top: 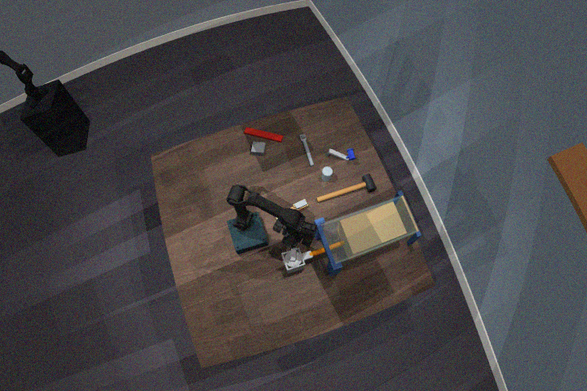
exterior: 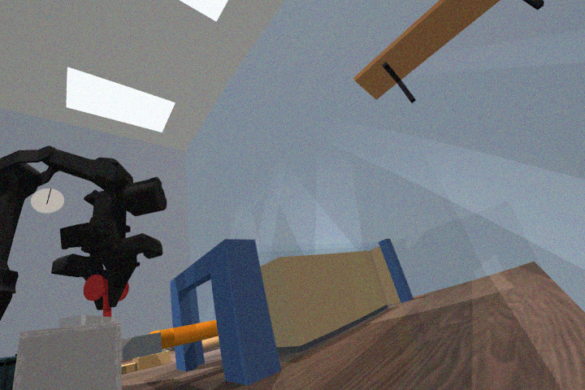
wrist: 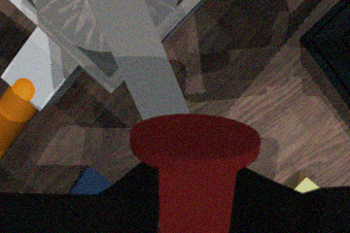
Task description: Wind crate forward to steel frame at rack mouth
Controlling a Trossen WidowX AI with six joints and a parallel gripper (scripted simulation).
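Right now the red-knobbed winch handle is 40 mm to the right of my gripper tip, 10 mm below it and 10 mm behind it. Round my gripper tip: blue steel frame 140 mm ahead, 70 mm to the right, 10 mm below; red knob 20 mm above; grey winch 110 mm to the right, 90 mm below, 40 mm behind.
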